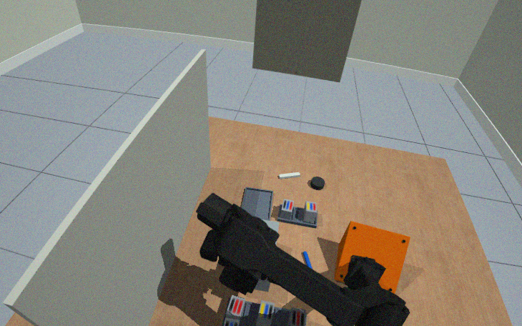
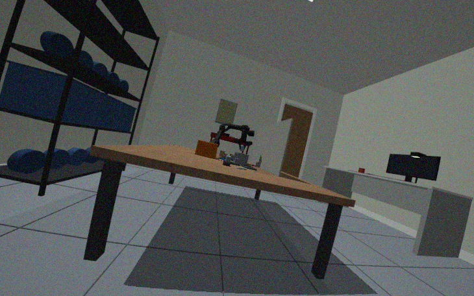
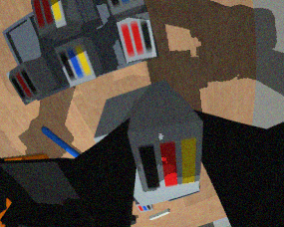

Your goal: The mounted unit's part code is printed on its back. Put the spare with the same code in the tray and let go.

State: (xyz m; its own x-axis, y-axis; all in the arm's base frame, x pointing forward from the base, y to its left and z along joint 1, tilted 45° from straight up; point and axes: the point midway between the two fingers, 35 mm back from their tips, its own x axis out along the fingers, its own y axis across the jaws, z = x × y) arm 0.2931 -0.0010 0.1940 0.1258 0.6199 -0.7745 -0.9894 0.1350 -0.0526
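Now: the flat grey tray 30 mm ahead of my gripper tip, 310 mm to the right of it and 130 mm below it. Also, from my gripper tip: blue pen (170 mm behind, 100 mm to the right, 120 mm below); tall grey box (10 mm behind, 90 mm to the right, 80 mm below); grey spare block (10 mm to the right, 20 mm above).
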